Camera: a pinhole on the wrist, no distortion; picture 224 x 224 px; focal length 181.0 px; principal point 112.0 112.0 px. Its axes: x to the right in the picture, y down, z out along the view. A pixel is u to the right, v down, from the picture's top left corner.
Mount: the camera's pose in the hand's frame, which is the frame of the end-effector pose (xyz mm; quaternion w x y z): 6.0 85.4 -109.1 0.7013 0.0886 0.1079 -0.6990
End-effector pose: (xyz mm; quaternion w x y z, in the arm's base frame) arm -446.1 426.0 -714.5 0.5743 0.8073 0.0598 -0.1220
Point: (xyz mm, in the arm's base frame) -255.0 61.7 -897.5
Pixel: 93 196
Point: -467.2 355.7 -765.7
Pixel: 159 99
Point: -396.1 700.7 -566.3
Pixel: behind the camera
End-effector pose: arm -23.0 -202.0 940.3 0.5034 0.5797 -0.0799 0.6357
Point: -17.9 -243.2 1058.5
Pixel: 74 178
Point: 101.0 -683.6 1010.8
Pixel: 26 37
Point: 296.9 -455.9 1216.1
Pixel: 82 150
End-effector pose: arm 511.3 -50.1 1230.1 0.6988 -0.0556 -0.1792 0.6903
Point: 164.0 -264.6 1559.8
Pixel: 12 52
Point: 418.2 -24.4 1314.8
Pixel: 82 137
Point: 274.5 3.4 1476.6
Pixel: 30 152
